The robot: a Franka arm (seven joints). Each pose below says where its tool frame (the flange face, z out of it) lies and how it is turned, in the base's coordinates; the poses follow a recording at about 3 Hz.
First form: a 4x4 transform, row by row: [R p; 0 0 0 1], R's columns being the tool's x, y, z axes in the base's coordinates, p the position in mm. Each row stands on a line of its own.
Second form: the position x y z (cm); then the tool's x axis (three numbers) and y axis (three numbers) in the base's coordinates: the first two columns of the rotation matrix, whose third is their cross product. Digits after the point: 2 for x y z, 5 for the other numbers.
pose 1, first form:
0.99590 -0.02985 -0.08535 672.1
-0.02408 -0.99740 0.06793 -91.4
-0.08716 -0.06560 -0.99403 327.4
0 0 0 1
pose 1, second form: 67.21 -9.14 32.74 0.99590 -0.02408 -0.08716 -0.02985 -0.99740 -0.06560
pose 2, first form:
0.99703 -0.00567 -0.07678 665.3
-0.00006 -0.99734 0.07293 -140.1
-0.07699 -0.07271 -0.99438 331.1
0 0 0 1
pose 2, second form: 66.53 -14.01 33.11 0.99703 -0.00006 -0.07699 -0.00567 -0.99734 -0.07271
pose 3, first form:
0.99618 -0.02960 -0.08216 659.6
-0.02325 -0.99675 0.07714 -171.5
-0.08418 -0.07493 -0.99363 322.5
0 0 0 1
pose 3, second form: 65.96 -17.15 32.25 0.99618 -0.02325 -0.08418 -0.02960 -0.99675 -0.07493
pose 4, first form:
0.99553 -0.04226 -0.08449 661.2
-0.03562 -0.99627 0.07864 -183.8
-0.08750 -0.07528 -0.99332 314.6
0 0 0 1
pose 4, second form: 66.12 -18.38 31.46 0.99553 -0.03562 -0.08750 -0.04226 -0.99627 -0.07528
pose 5, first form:
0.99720 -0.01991 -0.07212 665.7
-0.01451 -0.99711 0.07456 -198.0
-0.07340 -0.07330 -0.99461 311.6
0 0 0 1
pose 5, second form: 66.57 -19.80 31.16 0.99720 -0.01451 -0.07340 -0.01991 -0.99711 -0.07330
